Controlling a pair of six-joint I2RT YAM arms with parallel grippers.
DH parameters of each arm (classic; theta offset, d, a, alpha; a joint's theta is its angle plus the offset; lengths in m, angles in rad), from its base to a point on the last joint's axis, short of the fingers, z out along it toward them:
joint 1: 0 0.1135 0.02 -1.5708
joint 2: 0 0 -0.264 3.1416
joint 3: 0.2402 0 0.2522 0
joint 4: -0.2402 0 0.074 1.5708
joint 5: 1.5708 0 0 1.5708
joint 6: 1.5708 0.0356 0 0
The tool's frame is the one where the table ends.
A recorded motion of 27 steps. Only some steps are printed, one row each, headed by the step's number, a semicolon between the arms.
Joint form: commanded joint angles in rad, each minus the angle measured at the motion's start. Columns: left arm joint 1, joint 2, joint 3, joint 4, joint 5, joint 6; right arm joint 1, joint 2, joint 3, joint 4, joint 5, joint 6.
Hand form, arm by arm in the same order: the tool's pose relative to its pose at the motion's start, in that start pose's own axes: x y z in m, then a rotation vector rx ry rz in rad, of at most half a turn. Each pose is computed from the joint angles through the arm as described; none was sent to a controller.
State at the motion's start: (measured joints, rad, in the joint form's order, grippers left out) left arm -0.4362 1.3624 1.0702 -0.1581 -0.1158 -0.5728; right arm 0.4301 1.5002 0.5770 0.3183 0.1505 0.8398
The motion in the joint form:
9: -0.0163 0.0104 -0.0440 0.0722 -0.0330 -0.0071; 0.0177 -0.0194 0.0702 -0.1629 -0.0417 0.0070
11: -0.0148 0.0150 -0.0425 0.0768 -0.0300 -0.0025; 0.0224 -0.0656 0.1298 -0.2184 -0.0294 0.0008
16: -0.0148 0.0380 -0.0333 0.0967 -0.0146 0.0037; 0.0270 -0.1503 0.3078 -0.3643 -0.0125 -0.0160
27: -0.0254 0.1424 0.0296 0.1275 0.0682 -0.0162; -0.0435 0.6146 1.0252 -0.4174 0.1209 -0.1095
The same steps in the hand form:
9: 0.0103 0.0009 0.0065 -0.0052 -0.0255 -0.0025; -0.0031 0.0125 -0.0043 0.0161 0.0892 -0.0130
11: 0.0100 0.0010 0.0078 -0.0031 -0.0258 0.0012; -0.0196 0.0300 -0.0150 -0.0161 0.0495 -0.0151
16: 0.0100 -0.0006 0.0138 0.0130 -0.0225 0.0068; -0.0632 0.0728 -0.0474 -0.0940 -0.0377 -0.0167
27: 0.0123 -0.0111 0.0393 0.0847 0.0370 -0.0065; -0.1094 0.1145 0.1366 0.1192 -0.1023 -0.0864

